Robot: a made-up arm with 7 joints.
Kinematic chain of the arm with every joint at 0, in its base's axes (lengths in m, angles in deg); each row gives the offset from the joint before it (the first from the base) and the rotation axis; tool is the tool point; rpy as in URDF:
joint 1: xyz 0 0 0.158 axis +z
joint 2: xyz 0 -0.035 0.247 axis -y
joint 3: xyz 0 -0.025 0.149 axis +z
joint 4: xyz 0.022 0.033 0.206 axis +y
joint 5: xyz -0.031 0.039 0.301 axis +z
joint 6: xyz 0 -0.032 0.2 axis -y
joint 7: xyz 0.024 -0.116 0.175 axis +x
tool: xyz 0 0 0 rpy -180 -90 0
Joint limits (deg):
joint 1: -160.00..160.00
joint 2: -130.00..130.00
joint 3: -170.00..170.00
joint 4: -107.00..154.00
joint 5: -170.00..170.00
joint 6: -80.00..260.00
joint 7: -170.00..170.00
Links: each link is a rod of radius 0.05 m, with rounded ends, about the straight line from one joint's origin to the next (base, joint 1, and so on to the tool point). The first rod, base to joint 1, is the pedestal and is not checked.
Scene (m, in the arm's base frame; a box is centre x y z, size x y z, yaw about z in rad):
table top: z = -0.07
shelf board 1: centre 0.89 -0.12 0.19 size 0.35 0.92 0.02 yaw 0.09
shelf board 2: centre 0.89 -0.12 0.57 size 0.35 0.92 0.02 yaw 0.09
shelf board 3: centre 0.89 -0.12 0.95 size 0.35 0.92 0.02 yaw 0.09
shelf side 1: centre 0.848 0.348 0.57 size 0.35 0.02 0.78 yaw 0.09
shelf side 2: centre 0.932 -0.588 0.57 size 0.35 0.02 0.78 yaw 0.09
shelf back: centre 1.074 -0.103 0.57 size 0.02 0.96 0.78 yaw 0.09
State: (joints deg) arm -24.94 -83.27 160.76 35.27 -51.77 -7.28 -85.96
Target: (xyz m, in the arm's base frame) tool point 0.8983 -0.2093 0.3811
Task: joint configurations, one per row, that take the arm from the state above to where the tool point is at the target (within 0.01 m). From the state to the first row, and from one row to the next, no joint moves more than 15 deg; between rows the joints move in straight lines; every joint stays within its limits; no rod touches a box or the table.
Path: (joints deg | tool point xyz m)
1: -31.72 -89.93 161.76 47.07 -47.49 -16.40 -85.96 | 0.8242 -0.3255 0.8029
2: -38.50 -96.58 162.77 58.86 -43.20 -25.52 -85.96 | 0.7457 -0.3386 0.8071
3: -45.29 -103.24 163.77 70.66 -38.92 -34.64 -85.96 | 0.6537 -0.3432 0.8046
4: -52.07 -109.90 164.77 82.45 -34.64 -43.76 -85.96 | 0.5523 -0.3366 0.7938
5: -60.25 -116.60 152.48 85.58 -32.88 -55.84 -85.96 | 0.5676 -0.3071 0.6554
6: -68.44 -123.30 140.18 88.71 -31.11 -67.92 -85.96 | 0.5545 -0.2789 0.5124
7: -76.62 -130.00 127.88 91.84 -29.35 -80.00 -85.96 | 0.5152 -0.2439 0.3811
8: -65.23 -125.97 132.89 81.11 -33.21 -68.28 -85.96 | 0.6171 -0.2580 0.3895
9: -53.84 -121.94 137.90 70.37 -37.07 -56.56 -85.96 | 0.7177 -0.2595 0.3949
10: -42.45 -117.91 142.91 59.64 -40.92 -44.84 -85.96 | 0.8129 -0.2445 0.3935
11: -31.06 -113.88 147.91 48.90 -44.78 -33.12 -85.96 | 0.8983 -0.2093 0.3810

